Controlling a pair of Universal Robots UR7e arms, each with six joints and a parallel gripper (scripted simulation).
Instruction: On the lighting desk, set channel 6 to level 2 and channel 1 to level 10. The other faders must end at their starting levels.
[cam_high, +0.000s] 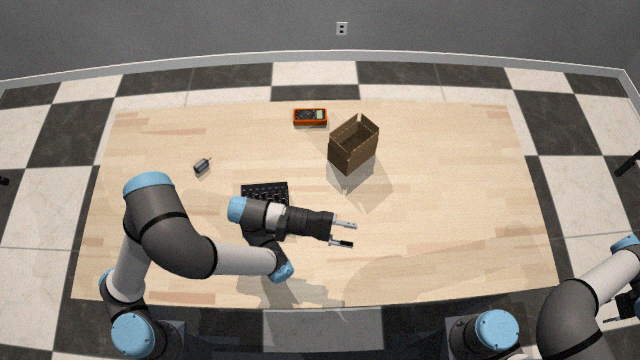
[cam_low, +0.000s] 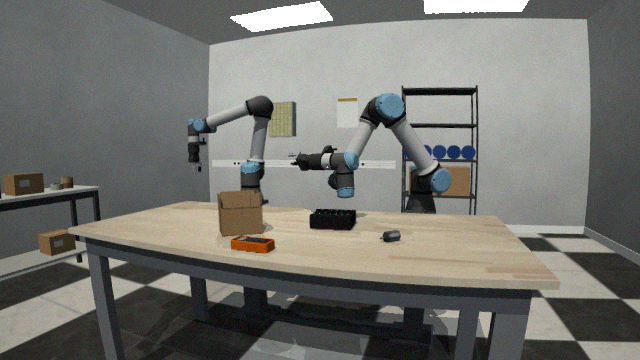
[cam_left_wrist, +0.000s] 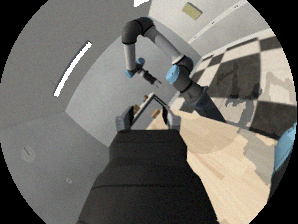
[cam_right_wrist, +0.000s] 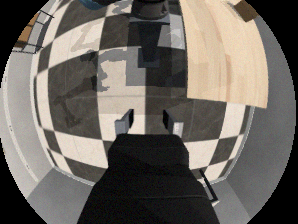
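Note:
The fader cap is 32 cm to the left of my left hand, 21 cm ahead of it and 20 cm below it. From my left hand the other things lie so: orange multimeter: 59 cm ahead, 25 cm below, 10 cm to the left; cardboard box: 41 cm ahead, 20 cm below, 5 cm to the right.

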